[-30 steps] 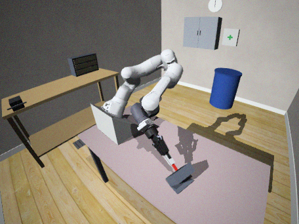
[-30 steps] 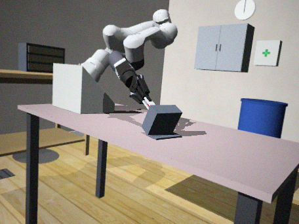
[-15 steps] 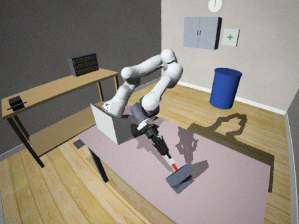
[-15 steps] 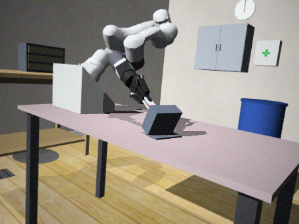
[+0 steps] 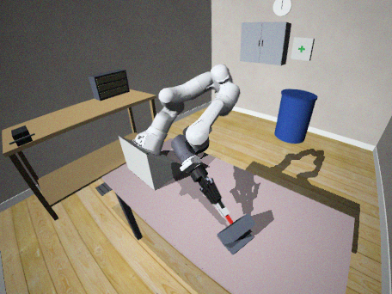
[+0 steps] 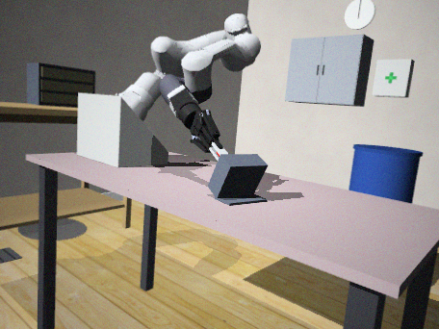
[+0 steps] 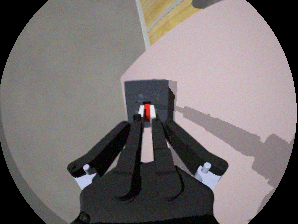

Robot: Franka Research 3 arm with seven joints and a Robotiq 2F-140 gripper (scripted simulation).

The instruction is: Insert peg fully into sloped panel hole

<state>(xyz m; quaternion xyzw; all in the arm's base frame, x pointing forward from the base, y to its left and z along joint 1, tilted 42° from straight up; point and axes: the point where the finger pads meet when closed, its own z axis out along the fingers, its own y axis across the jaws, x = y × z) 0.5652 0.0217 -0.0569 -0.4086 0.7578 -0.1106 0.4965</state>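
Now: hand 3 cm short of the red peg and 2 cm above it.
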